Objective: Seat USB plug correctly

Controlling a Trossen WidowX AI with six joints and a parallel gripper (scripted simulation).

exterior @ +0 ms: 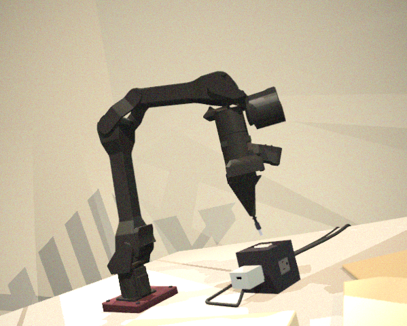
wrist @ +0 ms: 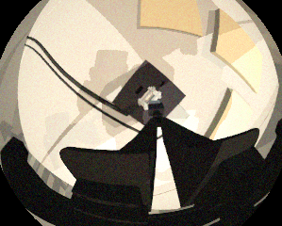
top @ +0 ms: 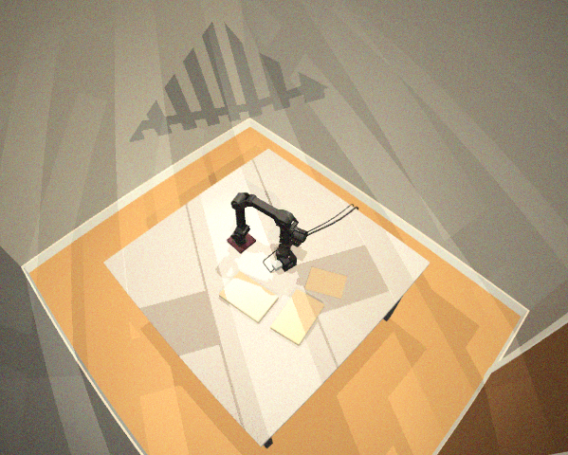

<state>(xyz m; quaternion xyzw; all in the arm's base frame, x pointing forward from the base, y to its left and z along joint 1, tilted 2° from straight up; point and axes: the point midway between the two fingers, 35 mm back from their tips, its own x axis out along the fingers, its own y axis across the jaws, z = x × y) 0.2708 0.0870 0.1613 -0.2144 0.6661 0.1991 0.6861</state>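
The black USB plug lies 2 cm below my gripper tip. The rest, counted from my gripper tip: pale socket plate (1 cm to the left, 7 cm below); then pale sheet (23 cm ahead, 7 cm to the left, 13 cm below).
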